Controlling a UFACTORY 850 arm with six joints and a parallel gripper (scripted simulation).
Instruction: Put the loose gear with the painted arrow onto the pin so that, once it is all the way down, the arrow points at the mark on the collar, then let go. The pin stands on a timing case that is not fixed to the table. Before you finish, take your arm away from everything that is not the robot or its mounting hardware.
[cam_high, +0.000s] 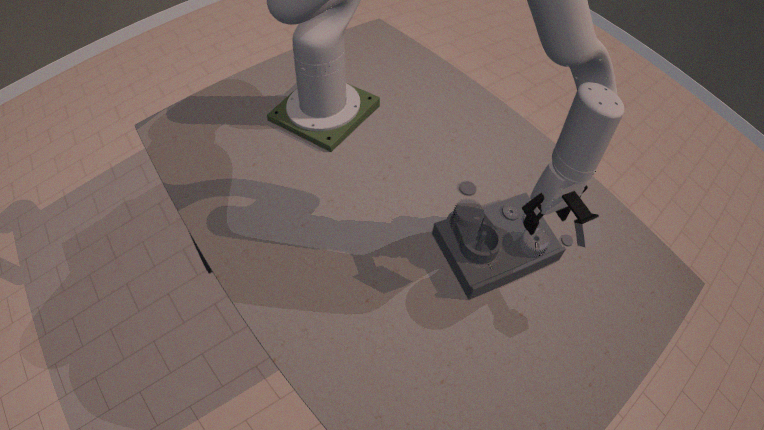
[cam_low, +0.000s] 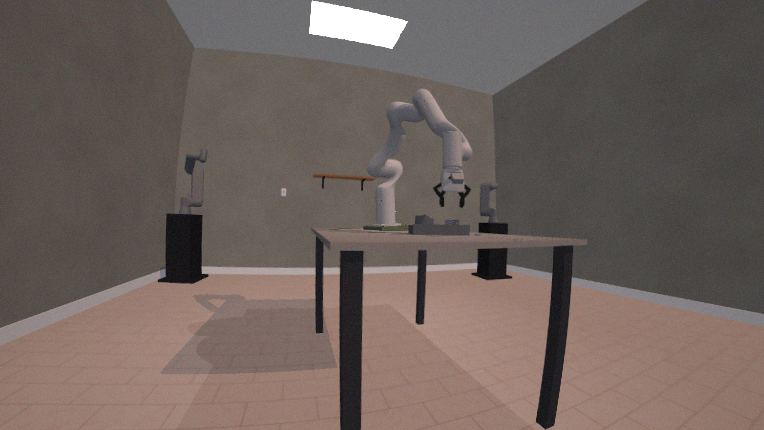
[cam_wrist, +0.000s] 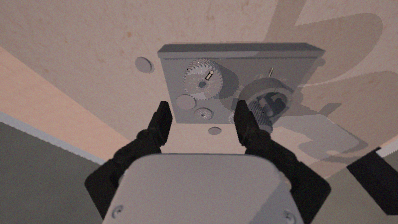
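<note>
Right now my hand is 8 cm above the grey gear. Also, from my hand: plain disc: 9 cm below, 5 cm behind, 4 cm to the left; small grey disc: 21 cm behind, 13 cm below.
</note>
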